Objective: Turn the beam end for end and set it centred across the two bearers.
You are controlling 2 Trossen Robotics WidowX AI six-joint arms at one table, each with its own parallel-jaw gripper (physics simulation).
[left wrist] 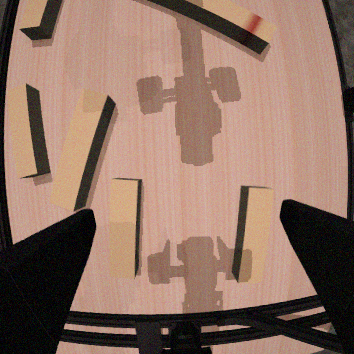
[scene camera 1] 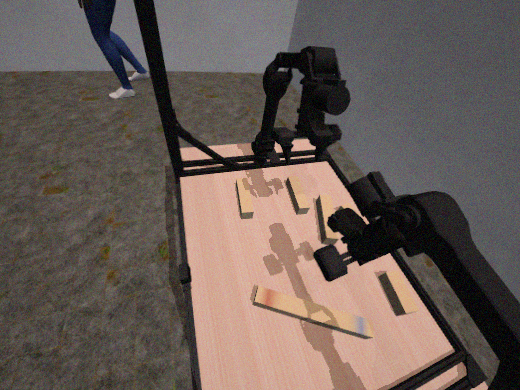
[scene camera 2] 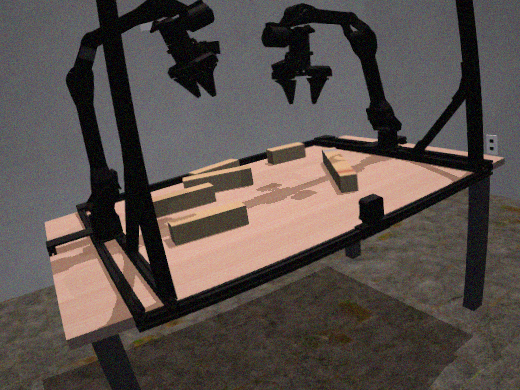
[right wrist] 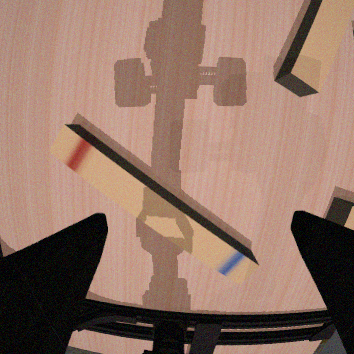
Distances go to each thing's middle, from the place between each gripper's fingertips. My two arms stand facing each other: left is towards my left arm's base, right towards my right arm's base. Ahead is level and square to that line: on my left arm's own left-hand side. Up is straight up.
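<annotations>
The beam [scene camera 1: 265, 298] is 26 cm lower than my left hand, and I see it 4 cm behind that hand and 34 cm to the right of it.
For my right hand, I find the beam 190 mm below it, 30 mm behind it and 70 mm to the right of it.
</annotations>
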